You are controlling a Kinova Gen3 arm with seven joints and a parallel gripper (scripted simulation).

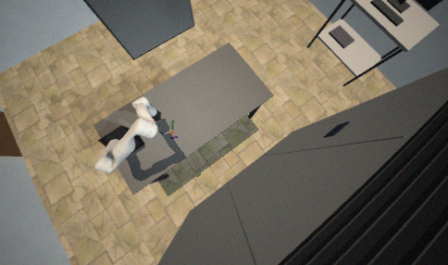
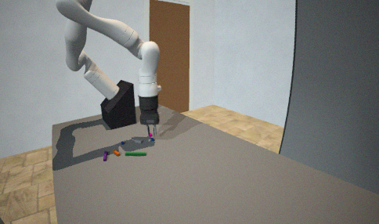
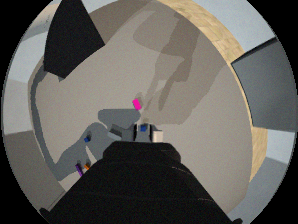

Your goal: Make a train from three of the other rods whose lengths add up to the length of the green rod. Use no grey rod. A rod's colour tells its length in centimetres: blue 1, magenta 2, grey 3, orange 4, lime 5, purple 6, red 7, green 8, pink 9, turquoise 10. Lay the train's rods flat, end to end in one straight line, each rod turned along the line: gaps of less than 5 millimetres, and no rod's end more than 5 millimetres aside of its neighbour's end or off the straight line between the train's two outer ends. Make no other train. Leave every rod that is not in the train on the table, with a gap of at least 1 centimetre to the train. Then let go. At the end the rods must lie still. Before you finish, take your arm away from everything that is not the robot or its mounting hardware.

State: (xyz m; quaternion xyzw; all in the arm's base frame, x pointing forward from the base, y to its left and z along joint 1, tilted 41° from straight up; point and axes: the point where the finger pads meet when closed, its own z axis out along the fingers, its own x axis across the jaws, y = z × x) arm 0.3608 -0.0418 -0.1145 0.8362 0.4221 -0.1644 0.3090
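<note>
Now: the magenta rod 50 mm behind my hand, 20 mm to the left of it and 40 mm below it. Also, from my hand: orange rod (20 mm ahead, 180 mm to the right, 40 mm below); green rod (70 mm ahead, 120 mm to the right, 40 mm below); grey rod (20 mm behind, 60 mm to the right, 40 mm below).
</note>
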